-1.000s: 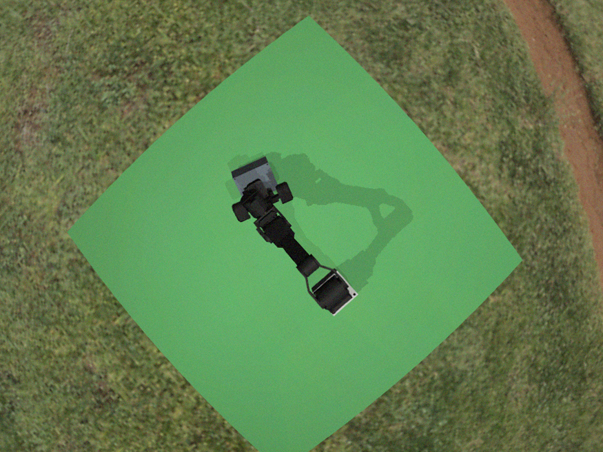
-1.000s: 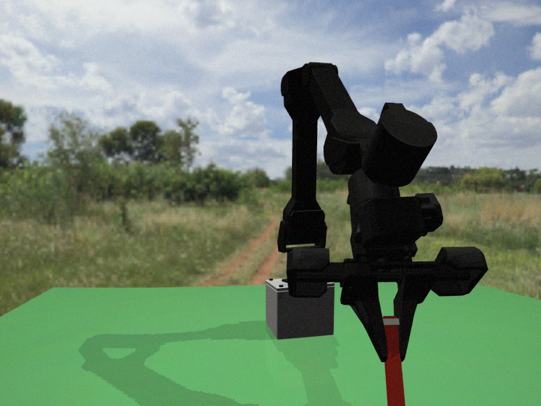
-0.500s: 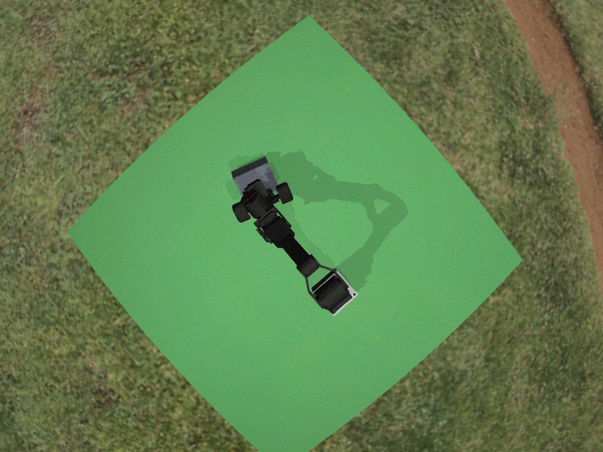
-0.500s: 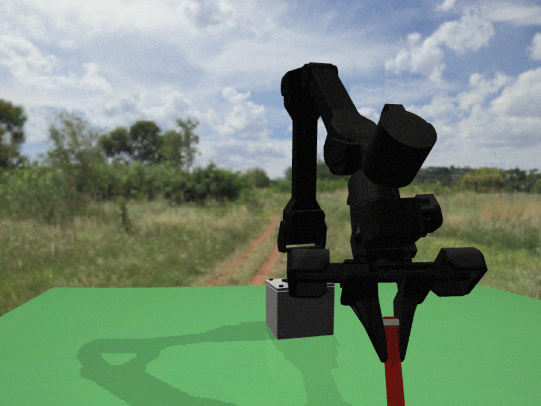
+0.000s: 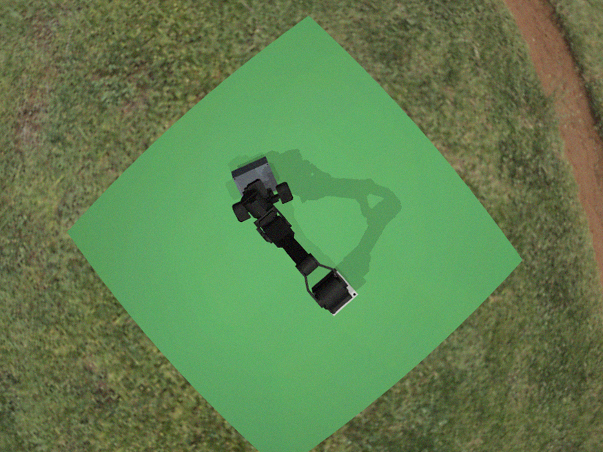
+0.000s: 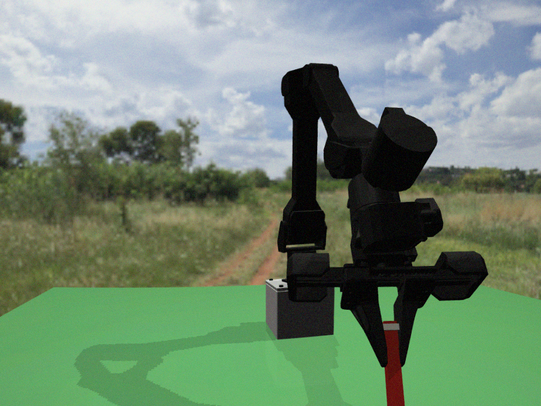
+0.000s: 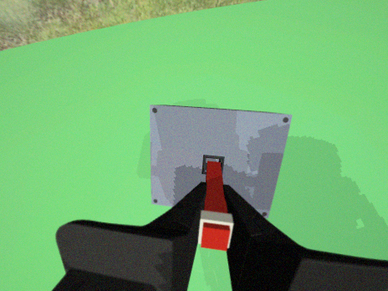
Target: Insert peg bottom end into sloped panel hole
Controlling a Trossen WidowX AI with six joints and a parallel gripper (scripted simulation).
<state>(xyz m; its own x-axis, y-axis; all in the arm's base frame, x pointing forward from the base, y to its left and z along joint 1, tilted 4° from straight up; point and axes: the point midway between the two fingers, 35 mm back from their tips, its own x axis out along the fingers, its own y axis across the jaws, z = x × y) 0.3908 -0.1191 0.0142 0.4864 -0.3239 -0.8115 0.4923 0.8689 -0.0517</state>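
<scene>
Now: gripper tip 40 mm short of the panel, 20 mm to the left of it and 60 mm above it. The rest, counted from my gripper tip: red square peg (10 mm behind, 10 mm to the left, 10 mm above).
</scene>
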